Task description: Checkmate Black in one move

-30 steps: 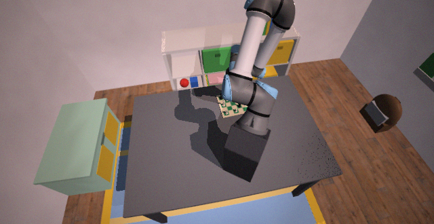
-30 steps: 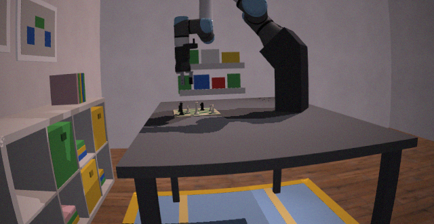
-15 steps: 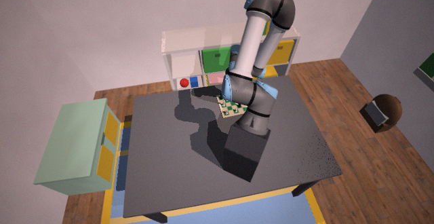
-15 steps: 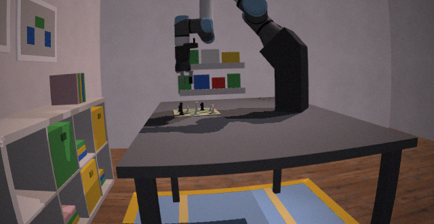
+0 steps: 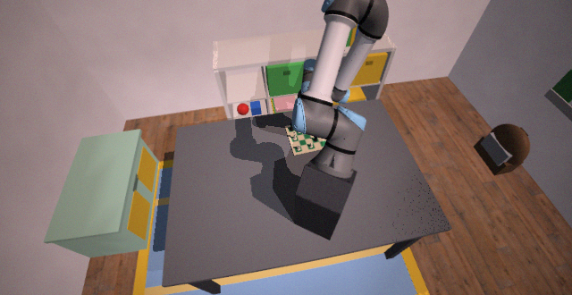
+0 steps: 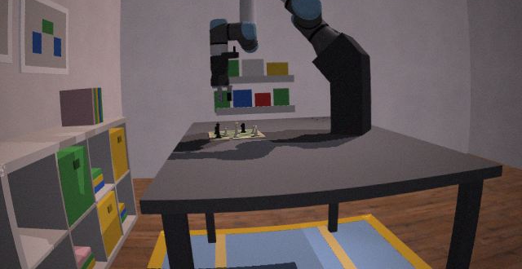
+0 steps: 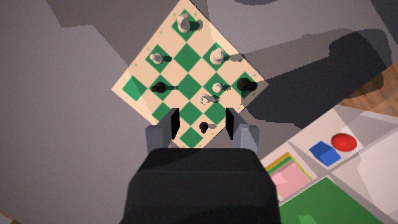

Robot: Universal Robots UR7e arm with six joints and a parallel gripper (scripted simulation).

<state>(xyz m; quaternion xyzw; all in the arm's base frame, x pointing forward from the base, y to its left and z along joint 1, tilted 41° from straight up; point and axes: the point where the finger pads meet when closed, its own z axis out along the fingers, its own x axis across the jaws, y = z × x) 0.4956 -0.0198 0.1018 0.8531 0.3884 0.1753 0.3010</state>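
Right now my hand is 140 mm above the white piece. The rest, counted from my hand: chessboard (160 mm below, 40 mm behind); then black pawn (140 mm below, 40 mm to the right, 40 mm ahead); then tall black piece (140 mm below, 80 mm behind, 40 mm to the right).
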